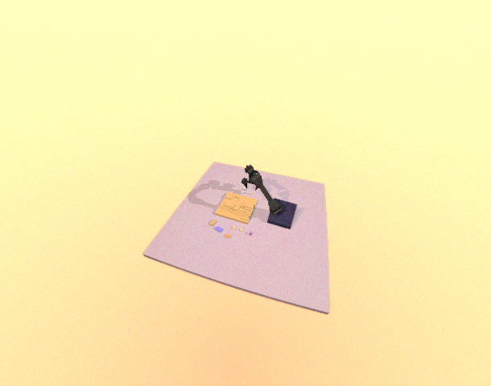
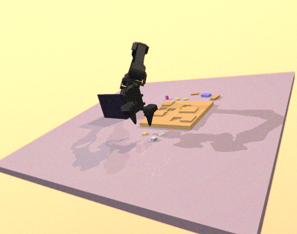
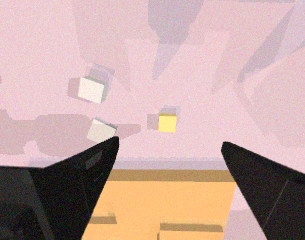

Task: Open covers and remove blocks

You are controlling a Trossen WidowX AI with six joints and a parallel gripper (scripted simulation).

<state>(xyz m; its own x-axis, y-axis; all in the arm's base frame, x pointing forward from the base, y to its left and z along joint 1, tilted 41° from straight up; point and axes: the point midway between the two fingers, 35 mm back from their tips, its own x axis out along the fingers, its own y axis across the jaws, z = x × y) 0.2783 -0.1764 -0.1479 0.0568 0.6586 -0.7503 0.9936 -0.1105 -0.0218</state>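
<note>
Right now the grey cube is 80 mm ahead of my gripper tip, 50 mm below it and 40 mm to the right of it. Also, from my gripper tip: magenta block 460 mm to the left, 130 mm behind, 40 mm below; blue block 500 mm to the left, 130 mm ahead, 50 mm below.
</note>
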